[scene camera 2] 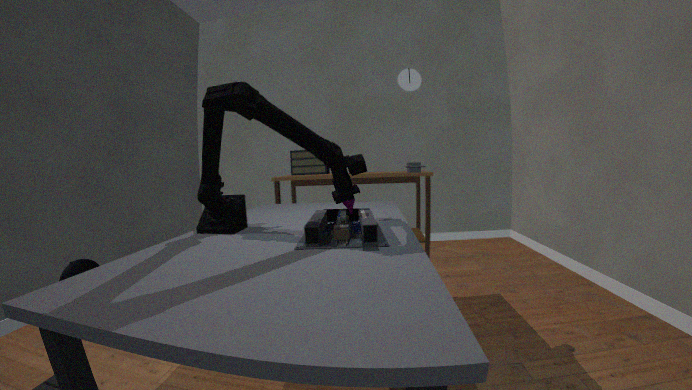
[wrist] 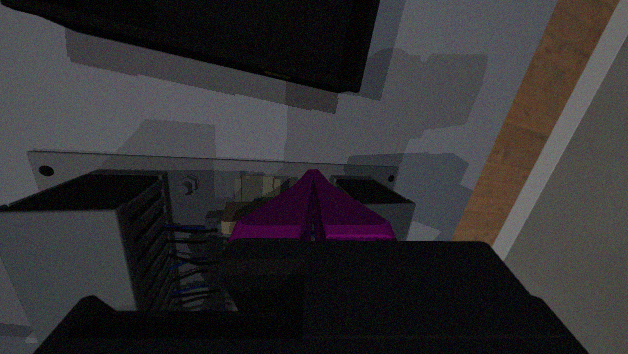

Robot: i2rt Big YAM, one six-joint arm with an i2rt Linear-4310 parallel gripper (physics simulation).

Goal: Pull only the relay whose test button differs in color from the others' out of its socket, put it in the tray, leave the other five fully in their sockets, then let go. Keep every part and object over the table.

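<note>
My gripper is shut with its magenta fingertips together and nothing between them. It reaches down between the two grey wire ducts, at the right of the relay row. The relays and their sockets stand between the ducts; a beige block shows at the near end of the row in the scene view. In the wrist view the fingers and the gripper body hide most of the row, so no test button can be made out. A black box, probably the tray, stands at the top of the wrist view.
The left duct and right duct flank the relays on a mounting plate. Blue and black wires run beside the left duct. The table has its right edge close to the plate.
</note>
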